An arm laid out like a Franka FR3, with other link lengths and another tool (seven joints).
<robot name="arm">
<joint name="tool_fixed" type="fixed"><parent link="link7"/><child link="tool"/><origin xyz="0.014 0.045 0.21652" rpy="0.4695 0 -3.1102"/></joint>
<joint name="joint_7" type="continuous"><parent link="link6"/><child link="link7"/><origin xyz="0.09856 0 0" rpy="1.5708 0 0"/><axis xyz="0 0 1"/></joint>
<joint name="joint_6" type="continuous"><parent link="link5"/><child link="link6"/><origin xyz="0 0 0" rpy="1.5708 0 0"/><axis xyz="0 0 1"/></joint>
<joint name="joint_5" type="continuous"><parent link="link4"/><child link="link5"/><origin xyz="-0.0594 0.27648 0" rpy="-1.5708 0 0"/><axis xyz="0 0 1"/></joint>
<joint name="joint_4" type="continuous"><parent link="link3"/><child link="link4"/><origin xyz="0.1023 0 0" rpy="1.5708 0 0"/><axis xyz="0 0 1"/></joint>
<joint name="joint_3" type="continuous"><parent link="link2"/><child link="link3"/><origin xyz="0 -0.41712 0" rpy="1.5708 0 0"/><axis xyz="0 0 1"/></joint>
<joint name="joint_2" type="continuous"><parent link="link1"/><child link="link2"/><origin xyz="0 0 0" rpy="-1.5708 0 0"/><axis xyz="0 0 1"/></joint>
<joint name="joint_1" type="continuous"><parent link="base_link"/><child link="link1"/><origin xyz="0 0 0.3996" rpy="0 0 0"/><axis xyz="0 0 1"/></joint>
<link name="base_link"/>
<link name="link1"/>
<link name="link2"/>
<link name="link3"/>
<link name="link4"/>
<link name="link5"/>
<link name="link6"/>
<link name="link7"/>
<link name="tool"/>
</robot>
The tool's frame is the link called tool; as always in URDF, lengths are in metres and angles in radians. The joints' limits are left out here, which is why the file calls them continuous.
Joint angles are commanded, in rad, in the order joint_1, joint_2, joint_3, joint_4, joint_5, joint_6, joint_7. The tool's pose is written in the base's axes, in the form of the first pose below.
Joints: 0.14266 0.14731 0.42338 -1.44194 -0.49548 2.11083 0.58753
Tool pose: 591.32 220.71 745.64; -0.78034 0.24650 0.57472; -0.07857 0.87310 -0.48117; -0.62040 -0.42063 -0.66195
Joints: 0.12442 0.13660 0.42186 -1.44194 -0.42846 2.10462 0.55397
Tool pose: 588.61 214.84 745.47; -0.79836 0.23043 0.55635; -0.06079 0.88833 -0.45517; -0.59910 -0.39721 -0.69519
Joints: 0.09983 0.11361 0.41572 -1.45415 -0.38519 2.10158 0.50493
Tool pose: 585.26 201.05 750.40; -0.80487 0.21803 0.55195; -0.06628 0.89122 -0.44870; -0.58974 -0.39773 -0.70287
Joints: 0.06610 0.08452 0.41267 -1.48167 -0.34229 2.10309 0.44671
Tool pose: 580.49 184.44 752.88; -0.81216 0.20119 0.54765; -0.08028 0.89120 -0.44646; -0.57789 -0.40656 -0.70764
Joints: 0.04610 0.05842 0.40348 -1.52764 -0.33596 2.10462 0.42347
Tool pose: 574.53 167.98 746.97; -0.82240 0.20154 0.53202; -0.08869 0.87829 -0.46982; -0.56196 -0.43357 -0.70443
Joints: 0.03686 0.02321 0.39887 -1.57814 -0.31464 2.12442 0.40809
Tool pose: 562.98 163.37 745.71; -0.82355 0.19566 0.53244; -0.09391 0.87865 -0.46814; -0.55942 -0.43553 -0.70524
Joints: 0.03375 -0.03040 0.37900 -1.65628 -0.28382 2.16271 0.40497
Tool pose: 545.55 154.95 743.45; -0.82290 0.20610 0.52949; -0.07875 0.88153 -0.46551; -0.56271 -0.42477 -0.70918
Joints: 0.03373 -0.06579 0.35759 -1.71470 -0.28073 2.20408 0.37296
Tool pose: 537.78 145.72 743.37; -0.81248 0.19904 0.54796; -0.10297 0.87614 -0.47093; -0.57382 -0.43905 -0.69135
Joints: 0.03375 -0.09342 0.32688 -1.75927 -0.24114 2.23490 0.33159
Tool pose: 532.33 133.76 741.00; -0.81275 0.19206 0.55004; -0.10221 0.88246 -0.45916; -0.57357 -0.42940 -0.69759
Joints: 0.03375 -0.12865 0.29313 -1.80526 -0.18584 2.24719 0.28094
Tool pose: 522.04 119.22 737.61; -0.82117 0.18226 0.54079; -0.09571 0.89022 -0.44536; -0.56260 -0.41748 -0.71358
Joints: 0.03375 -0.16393 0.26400 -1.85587 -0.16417 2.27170 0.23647
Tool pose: 512.73 104.84 736.34; -0.81842 0.17617 0.54695; -0.10648 0.88886 -0.44563; -0.56467 -0.42296 -0.70870
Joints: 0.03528 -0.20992 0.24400 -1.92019 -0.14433 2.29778 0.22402
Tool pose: 496.28 94.61 732.93; -0.81745 0.18499 0.54549; -0.09577 0.89019 -0.44541; -0.56799 -0.41633 -0.70997
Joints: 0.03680 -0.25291 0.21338 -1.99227 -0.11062 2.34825 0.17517
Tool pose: 484.23 81.17 728.75; -0.80873 0.18017 0.55990; -0.10054 0.89557 -0.43341; -0.57952 -0.40681 -0.70616
